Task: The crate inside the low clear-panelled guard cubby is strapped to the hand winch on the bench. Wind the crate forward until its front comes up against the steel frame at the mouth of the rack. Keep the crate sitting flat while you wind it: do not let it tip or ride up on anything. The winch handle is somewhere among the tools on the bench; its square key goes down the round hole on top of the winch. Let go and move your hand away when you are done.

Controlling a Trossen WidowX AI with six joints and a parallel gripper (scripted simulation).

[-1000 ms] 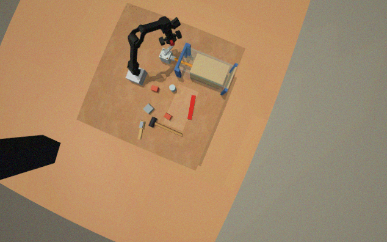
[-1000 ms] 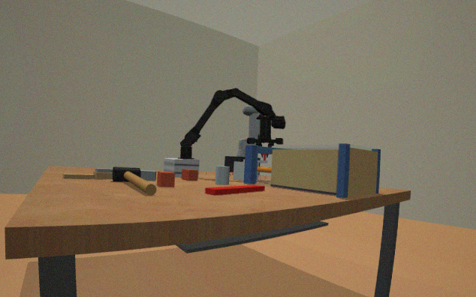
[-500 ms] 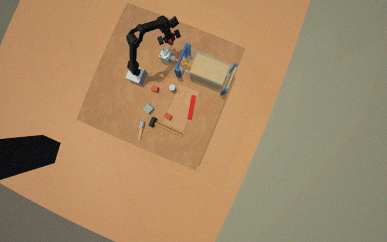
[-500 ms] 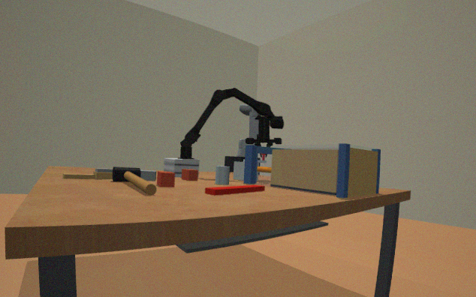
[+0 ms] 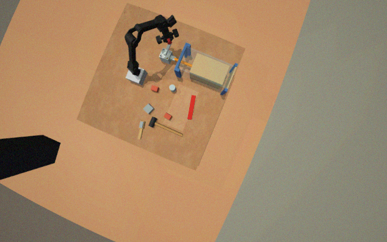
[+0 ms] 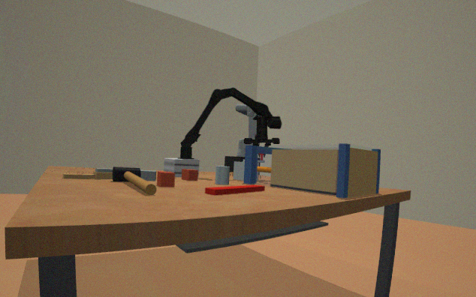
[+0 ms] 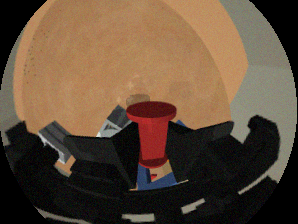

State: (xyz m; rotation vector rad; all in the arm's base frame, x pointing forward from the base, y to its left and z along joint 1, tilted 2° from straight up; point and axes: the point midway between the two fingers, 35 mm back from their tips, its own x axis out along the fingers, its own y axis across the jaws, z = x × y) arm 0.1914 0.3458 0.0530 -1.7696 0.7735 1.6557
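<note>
My gripper tip is now 4 cm to the left of the winch handle and 1 cm above it. Also, from my gripper tip: red knob: 2 cm above; clear-panelled cubby: 40 cm ahead, 11 cm to the right; grey hand winch: 2 cm behind, 11 cm to the right, 9 cm below.
</note>
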